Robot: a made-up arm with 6 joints.
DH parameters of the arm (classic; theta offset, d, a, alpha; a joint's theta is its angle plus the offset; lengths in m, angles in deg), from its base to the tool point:
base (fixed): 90 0.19 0 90
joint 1: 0 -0.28 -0.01 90
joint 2: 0 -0.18 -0.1 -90
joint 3: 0 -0.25 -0.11 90
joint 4: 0 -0.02 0 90
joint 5: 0 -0.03 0.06 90
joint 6: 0 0 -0.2 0
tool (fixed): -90 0.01 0 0
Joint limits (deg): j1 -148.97..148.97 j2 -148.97..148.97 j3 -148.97..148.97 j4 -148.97..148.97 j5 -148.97..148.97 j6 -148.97..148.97
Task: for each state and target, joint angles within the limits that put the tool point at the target. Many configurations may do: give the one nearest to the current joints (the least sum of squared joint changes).
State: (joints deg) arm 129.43 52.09 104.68 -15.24 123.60 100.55
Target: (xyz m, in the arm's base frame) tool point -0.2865 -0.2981 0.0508
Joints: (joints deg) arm 136.45 67.96 134.24 -38.72 92.92 138.67
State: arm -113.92 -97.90 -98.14 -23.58 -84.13 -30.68
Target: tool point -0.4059 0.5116 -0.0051
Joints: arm -148.97 -57.23 -86.13 -52.63 -88.81 -79.95
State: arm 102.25 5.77 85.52 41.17 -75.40 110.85
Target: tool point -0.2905 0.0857 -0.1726
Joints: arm 106.33 -12.90 70.65 44.13 -79.03 121.47
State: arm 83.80 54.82 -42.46 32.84 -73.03 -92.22
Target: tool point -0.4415 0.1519 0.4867
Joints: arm 29.67 62.30 -61.71 54.81 -62.38 -91.23
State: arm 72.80 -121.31 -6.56 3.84 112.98 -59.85
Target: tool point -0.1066 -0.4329 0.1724
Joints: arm 43.57 -100.04 -15.72 11.99 114.27 -41.67
